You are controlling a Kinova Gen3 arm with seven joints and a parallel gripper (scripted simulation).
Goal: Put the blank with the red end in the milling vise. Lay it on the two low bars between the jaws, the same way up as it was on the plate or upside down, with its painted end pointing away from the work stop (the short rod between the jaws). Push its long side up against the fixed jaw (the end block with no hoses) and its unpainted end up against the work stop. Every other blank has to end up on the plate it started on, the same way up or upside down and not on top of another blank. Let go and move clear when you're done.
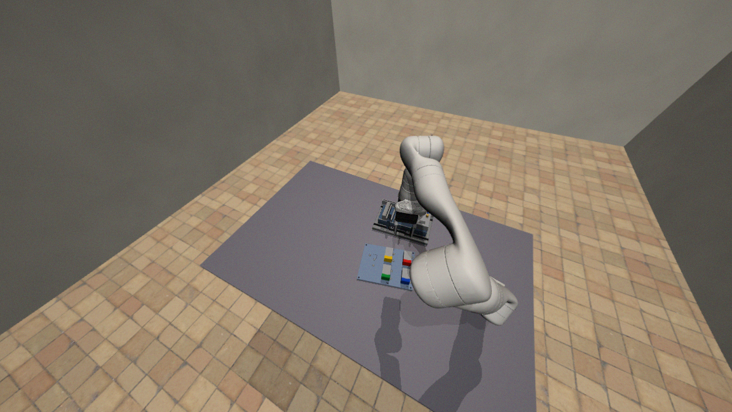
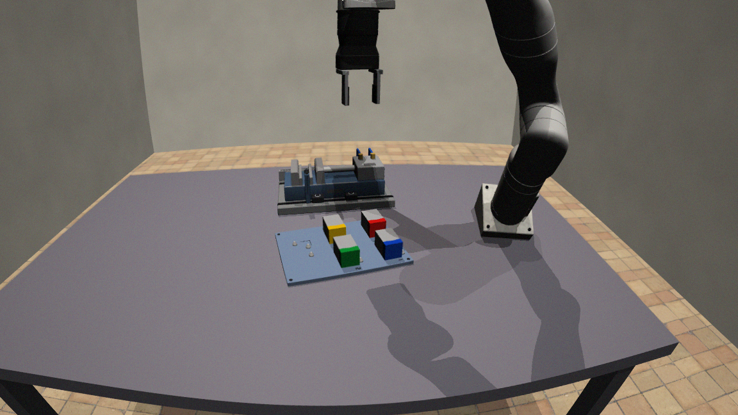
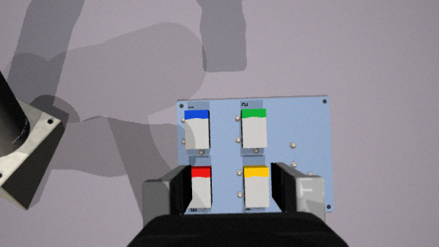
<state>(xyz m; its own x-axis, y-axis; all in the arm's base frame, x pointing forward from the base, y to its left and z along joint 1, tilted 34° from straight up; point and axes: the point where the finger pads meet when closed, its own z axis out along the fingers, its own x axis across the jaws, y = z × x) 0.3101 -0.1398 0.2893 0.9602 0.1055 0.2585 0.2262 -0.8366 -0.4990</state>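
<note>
Right now my hand is 300 mm above the red-ended blank, 60 mm to the left of it and 40 mm past it. The rest, counted from my hand: blue-ended blank (300 mm below, 60 mm behind, 30 mm to the left); then green-ended blank (300 mm below, 40 mm to the left, 30 mm ahead); then yellow-ended blank (300 mm below, 50 mm ahead, 40 mm to the right).
</note>
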